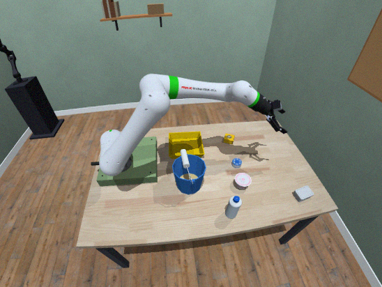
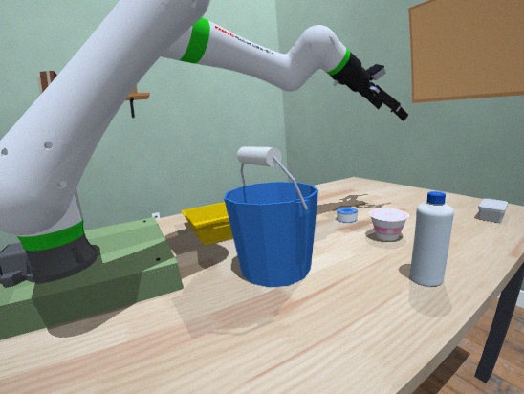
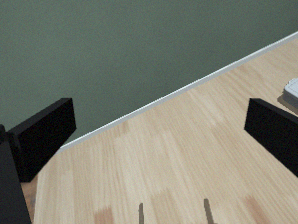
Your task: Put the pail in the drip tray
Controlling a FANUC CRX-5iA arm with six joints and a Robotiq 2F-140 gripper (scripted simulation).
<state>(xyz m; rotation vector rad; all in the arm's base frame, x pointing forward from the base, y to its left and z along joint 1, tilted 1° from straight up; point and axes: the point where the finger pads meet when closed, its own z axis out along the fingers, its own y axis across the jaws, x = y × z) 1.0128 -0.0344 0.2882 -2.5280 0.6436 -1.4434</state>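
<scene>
Right now my hand is 590 mm past the blue pail, 130 mm to the left of it and 190 mm above it. Also, from my hand: white bottle 380 mm behind, 360 mm to the right, 260 mm below; yellow drip tray 570 mm behind, 190 mm to the left, 320 mm below; grey box 100 mm ahead, 330 mm to the right, 320 mm below.
</scene>
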